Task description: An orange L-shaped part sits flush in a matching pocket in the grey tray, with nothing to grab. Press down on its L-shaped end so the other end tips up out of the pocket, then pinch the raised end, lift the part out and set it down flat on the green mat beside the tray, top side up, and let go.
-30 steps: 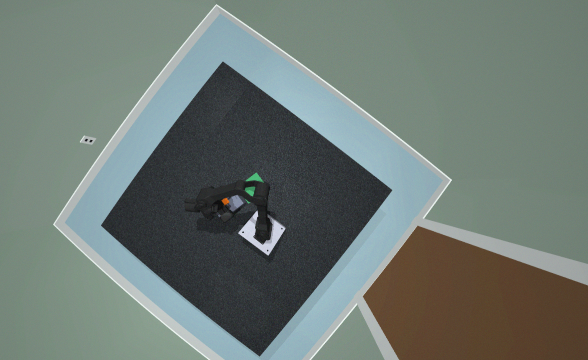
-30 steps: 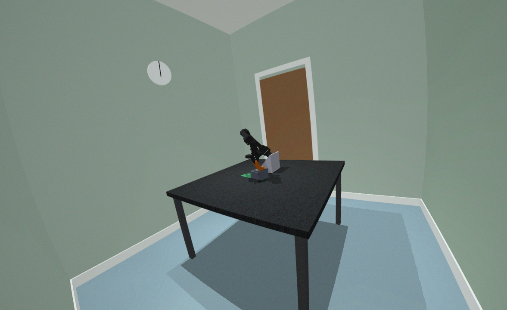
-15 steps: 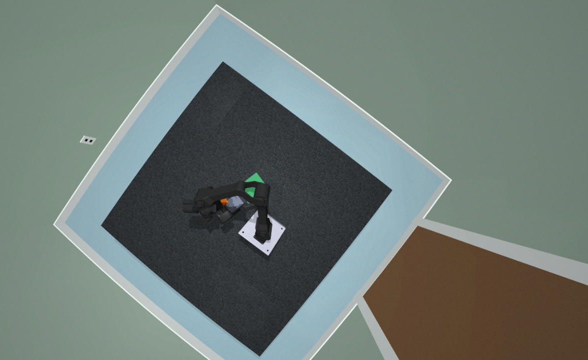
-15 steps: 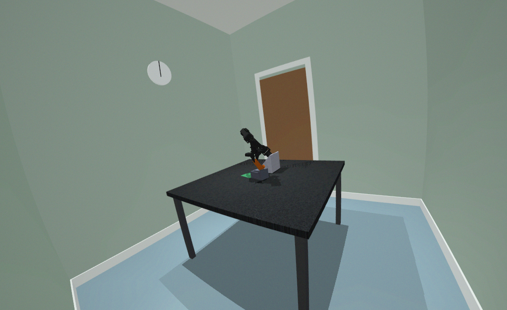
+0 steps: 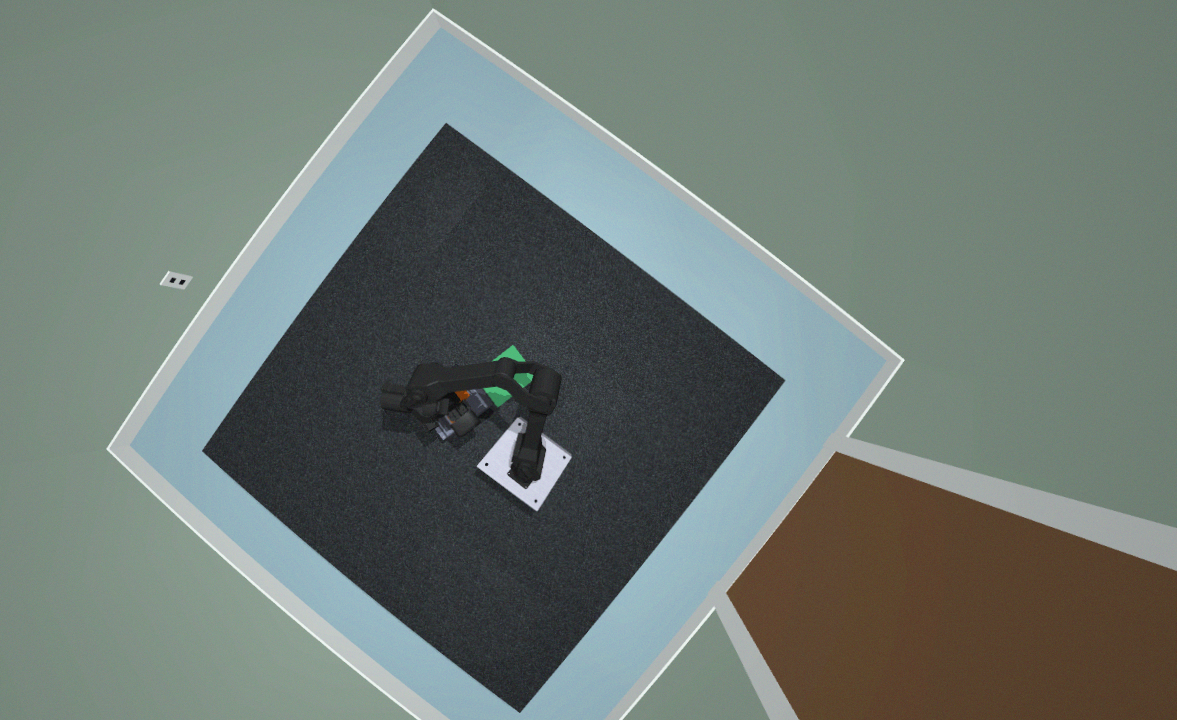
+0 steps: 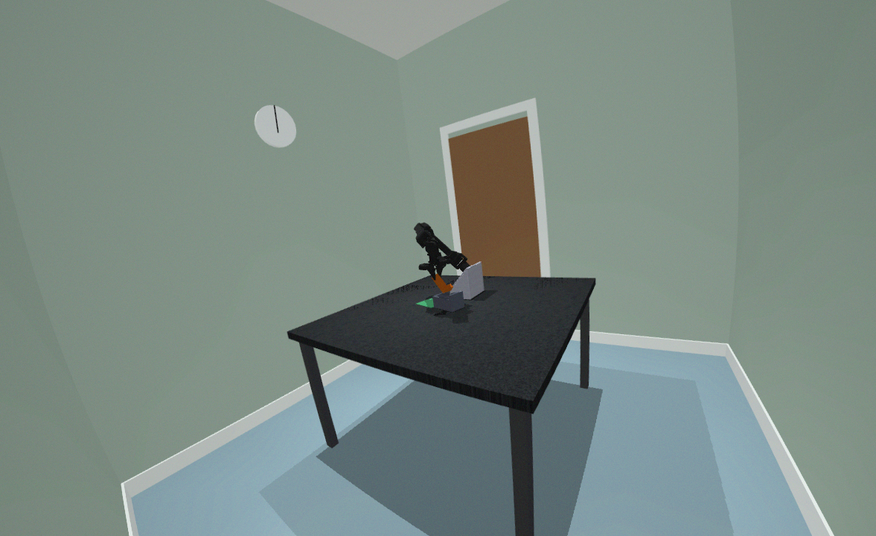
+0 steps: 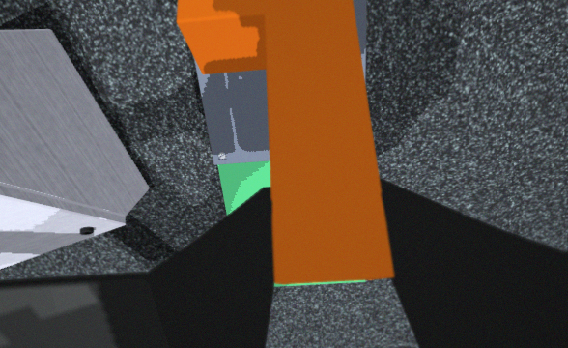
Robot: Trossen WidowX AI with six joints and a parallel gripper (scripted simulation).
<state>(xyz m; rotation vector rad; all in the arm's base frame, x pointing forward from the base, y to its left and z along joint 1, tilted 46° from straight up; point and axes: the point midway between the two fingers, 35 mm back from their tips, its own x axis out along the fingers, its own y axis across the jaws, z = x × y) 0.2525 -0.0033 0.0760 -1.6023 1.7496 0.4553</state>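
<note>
The green mat is 40 mm behind my gripper tip, 100 mm to the right of it and 170 mm below it. Also, from my gripper tip: orange L-shaped part (10 mm behind, 40 mm to the left, 30 mm below).
</note>
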